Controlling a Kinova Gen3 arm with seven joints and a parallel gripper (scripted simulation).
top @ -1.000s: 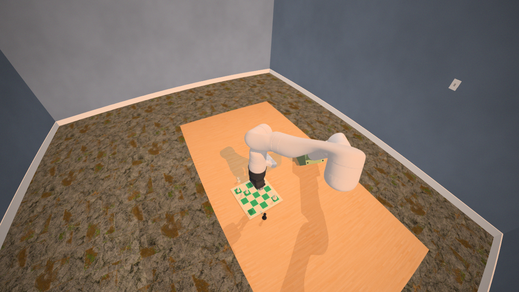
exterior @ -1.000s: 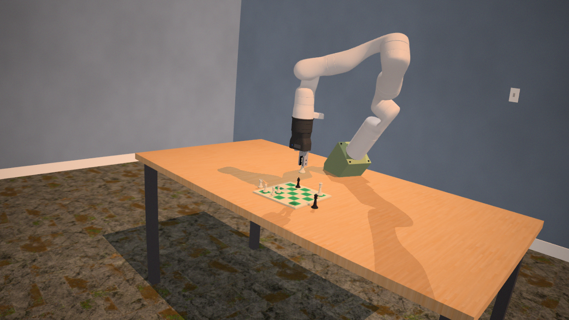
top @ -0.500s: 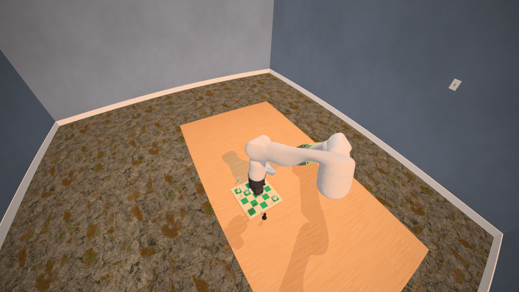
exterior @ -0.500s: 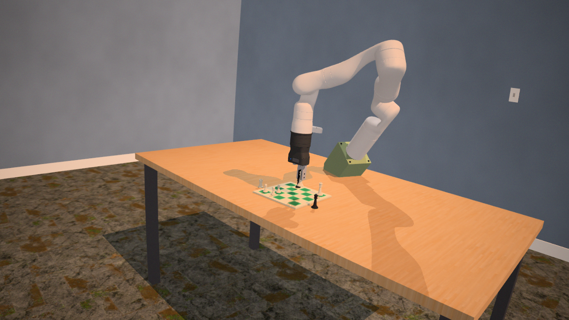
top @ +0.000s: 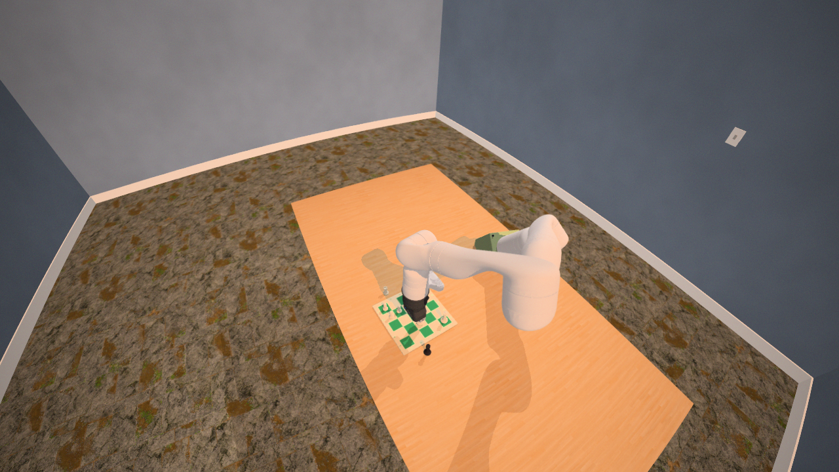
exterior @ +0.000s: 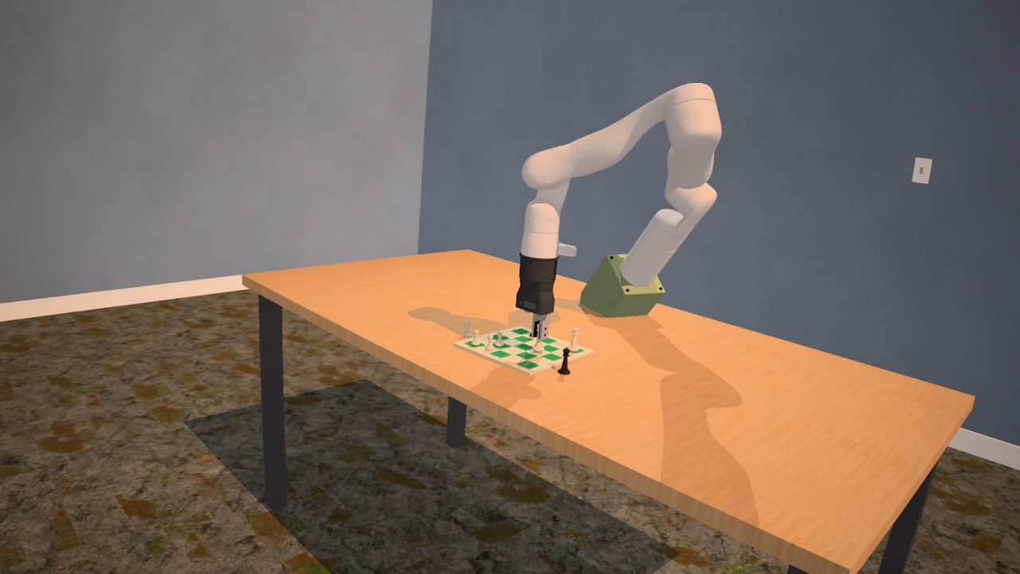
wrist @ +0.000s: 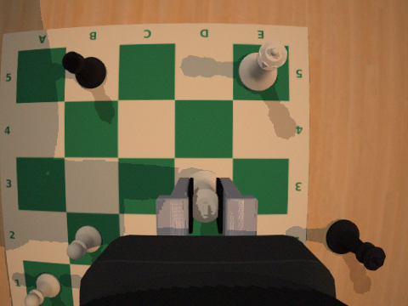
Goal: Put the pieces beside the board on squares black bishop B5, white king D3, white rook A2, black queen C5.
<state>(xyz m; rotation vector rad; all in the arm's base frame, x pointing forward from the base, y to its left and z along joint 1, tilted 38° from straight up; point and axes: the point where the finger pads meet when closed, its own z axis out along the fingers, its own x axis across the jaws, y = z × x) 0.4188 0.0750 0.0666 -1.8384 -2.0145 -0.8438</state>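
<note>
The white king is 1 cm below my hand. Round my hand: chessboard: 5 cm below, 4 cm to the right; then black queen: 11 cm to the left, 3 cm below, 2 cm ahead; then black bishop: 9 cm to the right, 6 cm behind, 3 cm below.
</note>
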